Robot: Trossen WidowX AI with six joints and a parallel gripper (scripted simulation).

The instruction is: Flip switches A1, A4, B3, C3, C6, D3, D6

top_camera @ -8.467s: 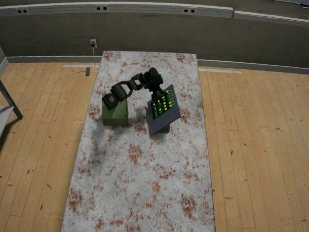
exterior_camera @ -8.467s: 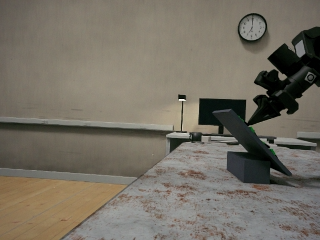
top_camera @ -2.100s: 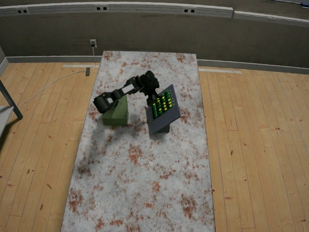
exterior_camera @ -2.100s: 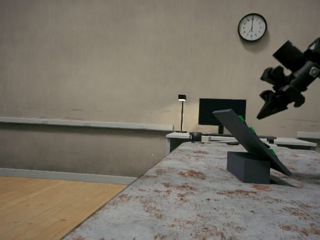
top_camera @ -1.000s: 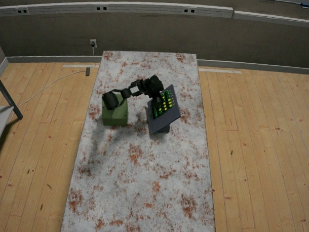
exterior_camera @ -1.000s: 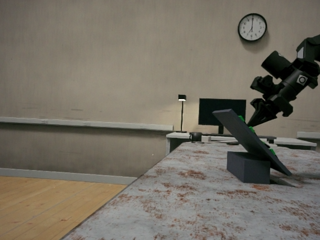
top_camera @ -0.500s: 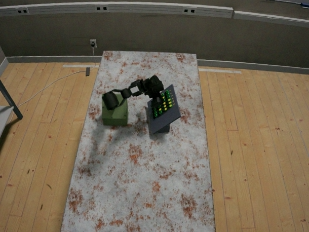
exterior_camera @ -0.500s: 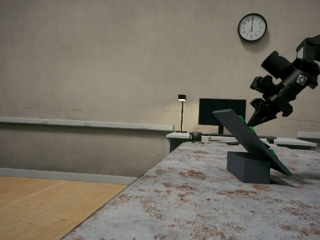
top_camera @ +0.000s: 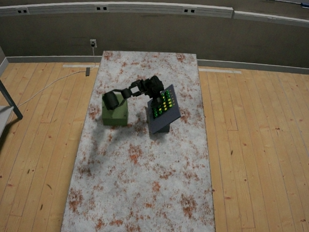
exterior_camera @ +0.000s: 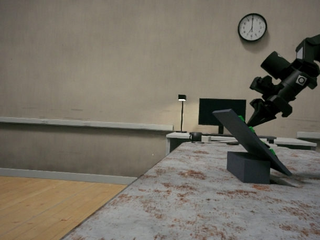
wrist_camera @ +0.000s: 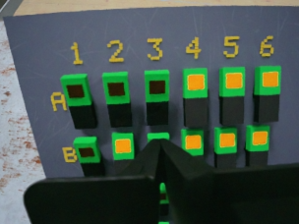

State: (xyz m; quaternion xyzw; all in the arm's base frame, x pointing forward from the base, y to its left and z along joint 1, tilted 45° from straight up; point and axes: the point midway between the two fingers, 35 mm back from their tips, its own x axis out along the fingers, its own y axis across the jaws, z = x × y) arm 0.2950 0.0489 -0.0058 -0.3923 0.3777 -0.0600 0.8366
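The rocker switch B1 lies 1 cm ahead of my hand, 5 cm to the left of it and 4 cm below it.
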